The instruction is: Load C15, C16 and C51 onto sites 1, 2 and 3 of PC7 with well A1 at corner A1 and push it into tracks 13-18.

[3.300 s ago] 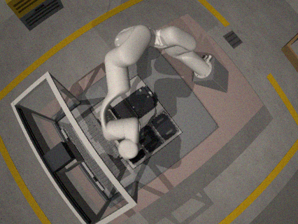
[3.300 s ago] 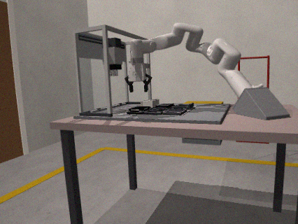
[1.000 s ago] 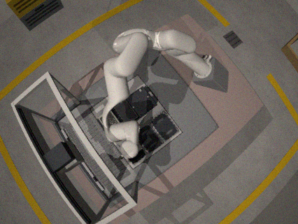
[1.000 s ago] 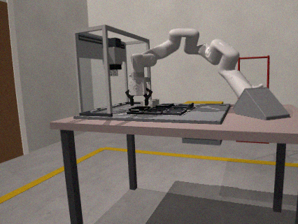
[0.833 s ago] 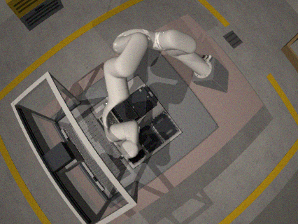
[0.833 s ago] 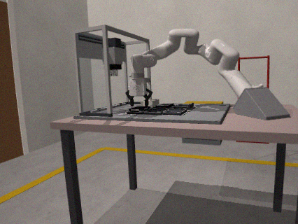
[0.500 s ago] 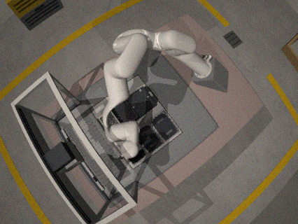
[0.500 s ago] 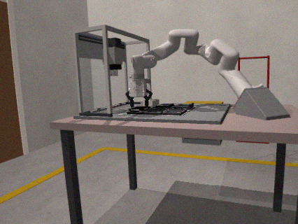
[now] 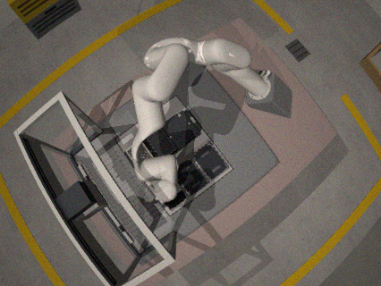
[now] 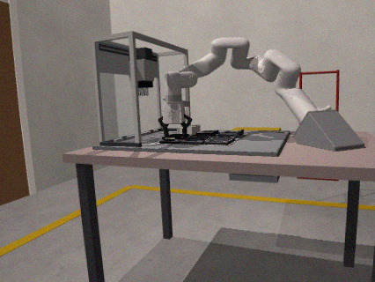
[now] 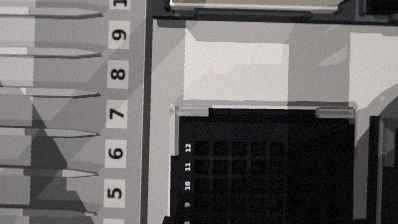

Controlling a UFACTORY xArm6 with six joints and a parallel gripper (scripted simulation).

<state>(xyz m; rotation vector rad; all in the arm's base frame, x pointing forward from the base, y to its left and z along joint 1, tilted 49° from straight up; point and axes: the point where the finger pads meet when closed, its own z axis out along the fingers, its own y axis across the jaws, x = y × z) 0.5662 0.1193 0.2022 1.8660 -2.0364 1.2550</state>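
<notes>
Right now the black 96-well plate is 10 mm below my hand. The rest, counted from my hand: plate carrier PC7: 150 mm behind, 150 mm to the right, 10 mm below; then pale well plate: 40 mm behind, 180 mm to the right; then A1 mark: 160 mm behind, 10 mm to the right, 20 mm below.
</notes>
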